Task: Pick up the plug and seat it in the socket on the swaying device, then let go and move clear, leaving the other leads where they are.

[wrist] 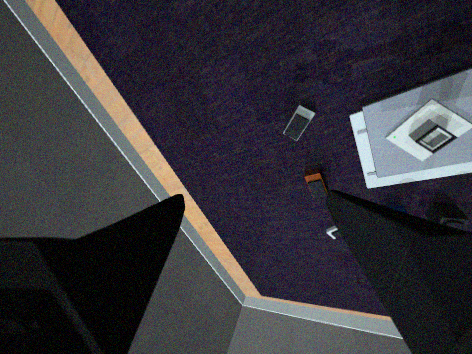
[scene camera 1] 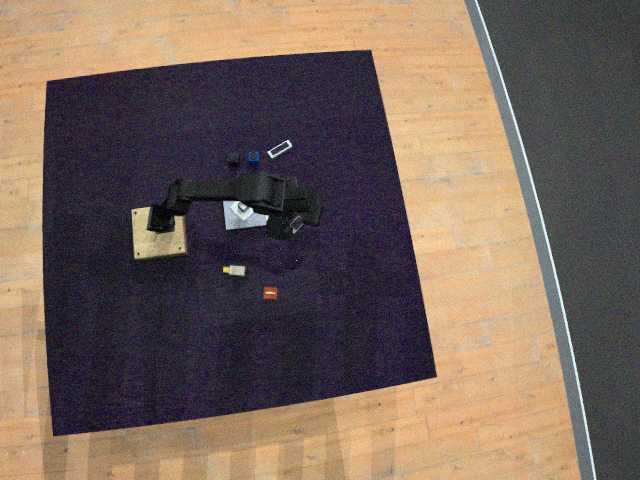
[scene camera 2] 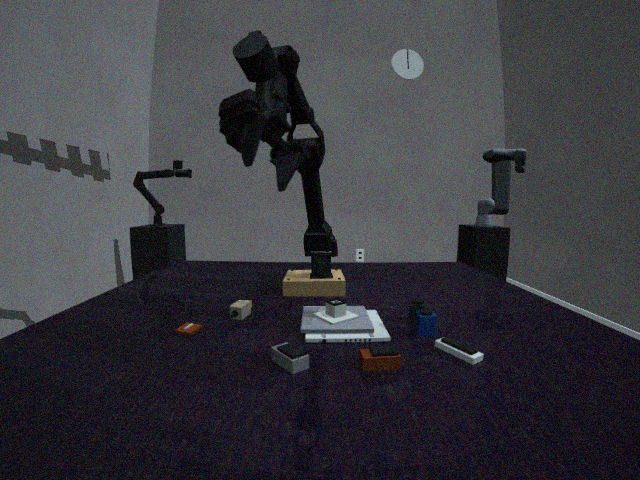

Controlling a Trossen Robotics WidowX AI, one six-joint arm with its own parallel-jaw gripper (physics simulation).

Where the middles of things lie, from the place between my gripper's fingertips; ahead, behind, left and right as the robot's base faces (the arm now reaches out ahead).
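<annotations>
Device (scene camera 2: 335, 322): 260 mm below my hand, 130 mm to the left of it, 140 mm behind it.
</annotations>
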